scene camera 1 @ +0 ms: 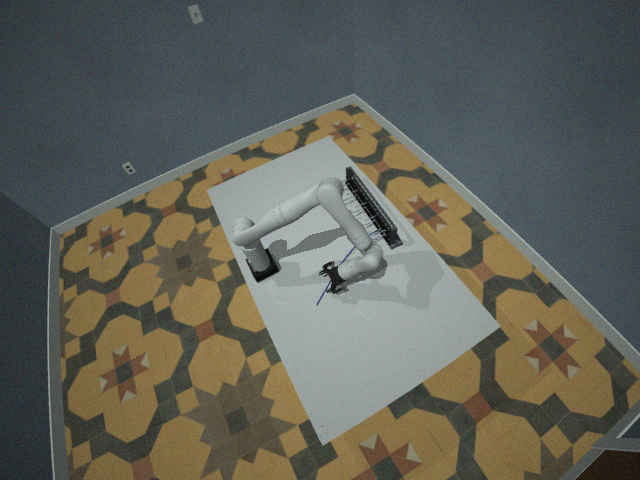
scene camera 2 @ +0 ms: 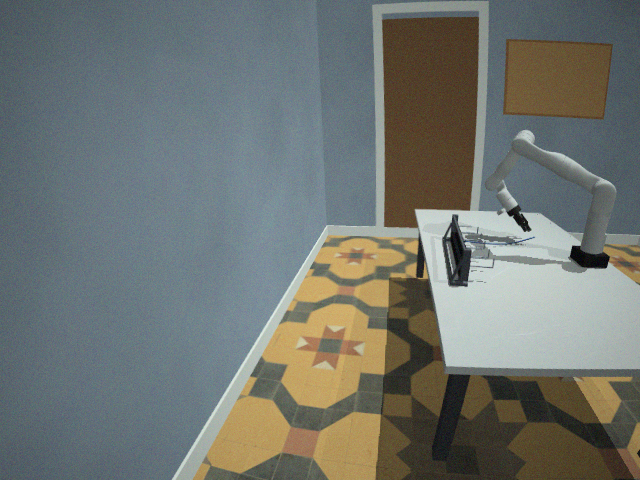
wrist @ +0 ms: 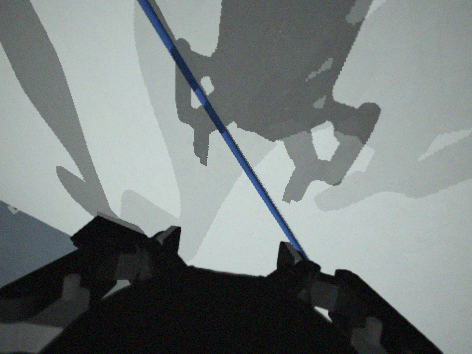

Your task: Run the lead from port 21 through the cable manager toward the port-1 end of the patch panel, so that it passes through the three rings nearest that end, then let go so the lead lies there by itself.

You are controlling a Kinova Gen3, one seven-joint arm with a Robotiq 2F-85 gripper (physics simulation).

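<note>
The dark patch panel [scene camera 1: 373, 205] [scene camera 2: 458, 253] stands near the table's long edge, with the cable manager's thin rings in front of it. Port numbers are too small to read. The blue lead [scene camera 1: 323, 294] [scene camera 2: 526, 239] [wrist: 244, 164] runs from the panel across the table, its free end on the base side. In the wrist view it slants from top left down to the right fingertip, where it goes out of sight. My gripper [scene camera 1: 325, 281] [scene camera 2: 526, 229] [wrist: 228, 246] is open and empty, above the table near the lead's free end. Which rings the lead passes through cannot be told.
The white table [scene camera 1: 408, 356] [scene camera 2: 522, 330] carries the arm's black base [scene camera 1: 263, 267] [scene camera 2: 589, 257] on the side opposite the panel. The arm reaches over the table and hides part of the lead and ring area in the first scene view. Arm shadows cross the table top.
</note>
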